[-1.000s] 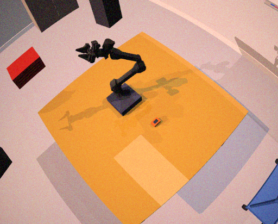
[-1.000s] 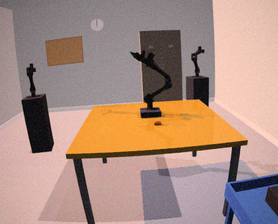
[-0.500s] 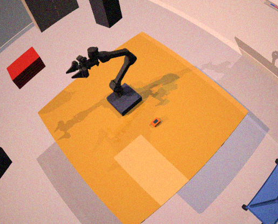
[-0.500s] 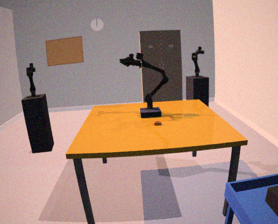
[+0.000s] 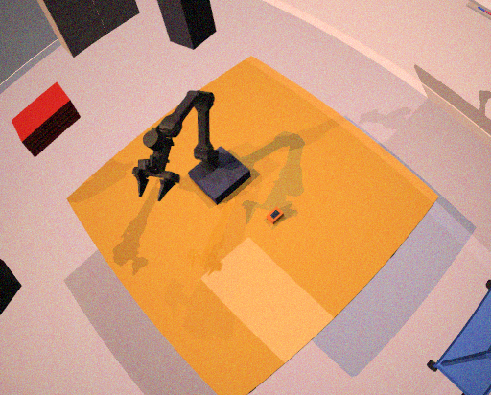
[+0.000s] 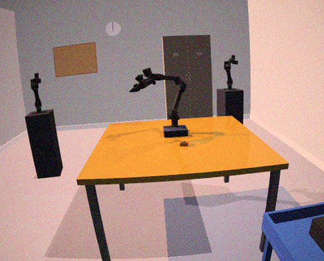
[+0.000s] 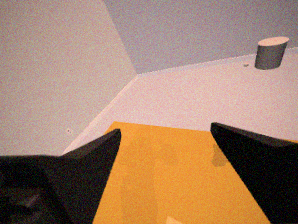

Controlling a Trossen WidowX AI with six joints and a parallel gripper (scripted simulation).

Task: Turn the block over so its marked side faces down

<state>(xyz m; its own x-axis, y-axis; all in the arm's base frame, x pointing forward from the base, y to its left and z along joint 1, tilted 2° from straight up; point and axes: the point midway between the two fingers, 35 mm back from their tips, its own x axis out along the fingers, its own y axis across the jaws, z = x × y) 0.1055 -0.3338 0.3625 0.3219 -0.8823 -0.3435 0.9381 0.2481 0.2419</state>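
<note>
Now: the block 39 cm below my gripper tip, 33 cm to the left of it and 26 cm ahead of it.
</note>
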